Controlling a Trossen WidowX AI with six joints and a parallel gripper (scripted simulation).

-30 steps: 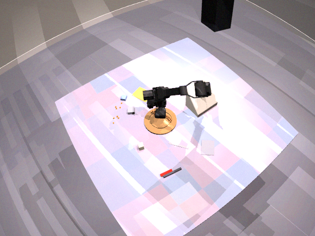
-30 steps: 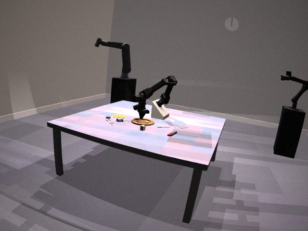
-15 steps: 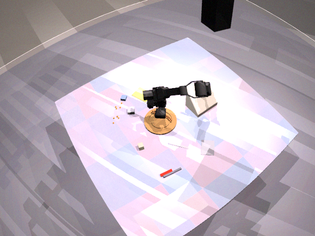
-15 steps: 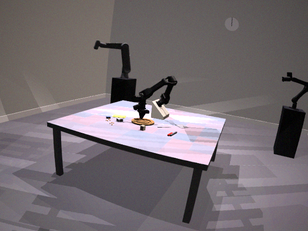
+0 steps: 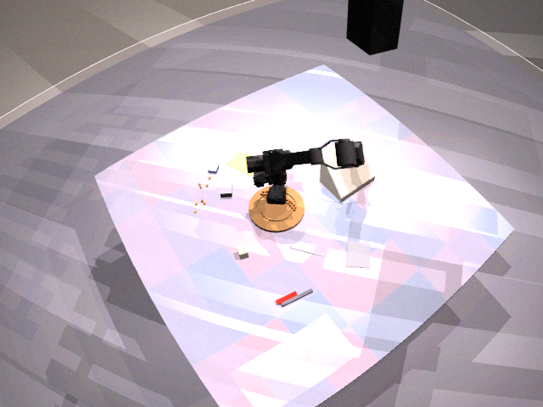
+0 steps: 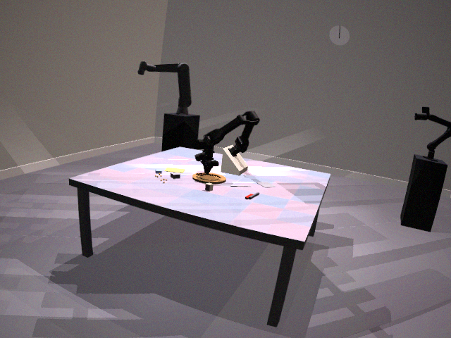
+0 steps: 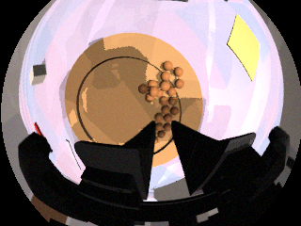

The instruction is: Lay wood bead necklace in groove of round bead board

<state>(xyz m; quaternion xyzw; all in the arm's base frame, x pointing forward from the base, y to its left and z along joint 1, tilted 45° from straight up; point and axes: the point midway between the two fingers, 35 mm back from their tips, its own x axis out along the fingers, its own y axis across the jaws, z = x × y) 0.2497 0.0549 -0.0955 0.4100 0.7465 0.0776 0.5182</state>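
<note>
My gripper tip is now 40 mm to the right of the round bead board, 30 mm short of it and 10 mm above it. Round my gripper tip: white block: 160 mm ahead, 120 mm to the right; thin rod: 250 mm to the left, 20 mm ahead, 10 mm below; yellow sheet: 220 mm to the right, 30 mm ahead, 10 mm below.
</note>
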